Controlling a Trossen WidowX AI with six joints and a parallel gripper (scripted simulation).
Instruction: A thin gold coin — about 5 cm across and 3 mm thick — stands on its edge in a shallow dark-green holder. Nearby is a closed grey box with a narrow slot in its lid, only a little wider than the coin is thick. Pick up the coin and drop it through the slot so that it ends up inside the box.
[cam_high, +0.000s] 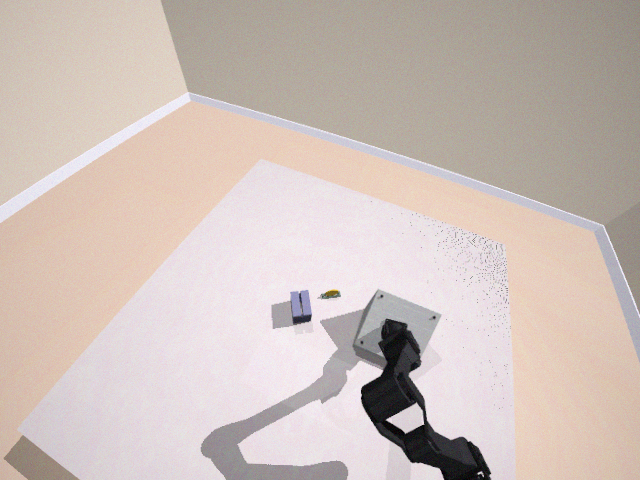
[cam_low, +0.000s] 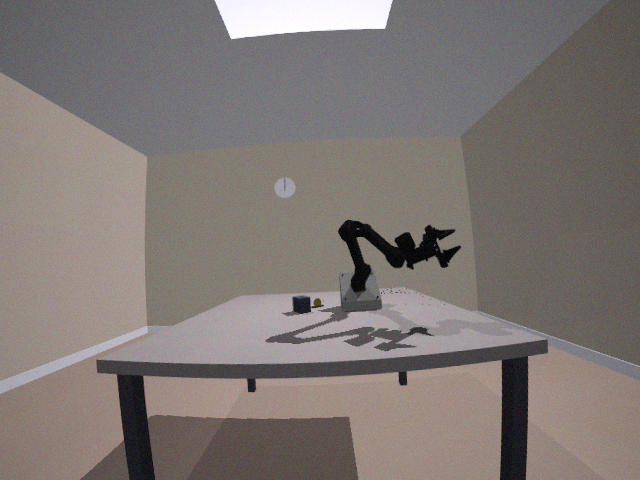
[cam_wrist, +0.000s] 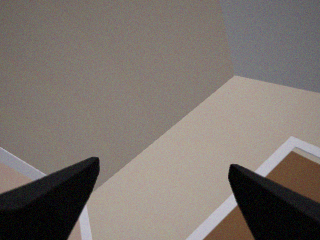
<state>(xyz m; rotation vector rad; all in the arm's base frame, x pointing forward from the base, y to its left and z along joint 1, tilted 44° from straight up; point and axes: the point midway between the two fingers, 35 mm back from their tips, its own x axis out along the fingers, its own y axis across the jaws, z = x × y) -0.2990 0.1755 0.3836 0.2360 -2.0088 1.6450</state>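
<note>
My gripper tip is now 520 mm short of the thin gold coin, 510 mm to the left of it and 290 mm above it.
</note>
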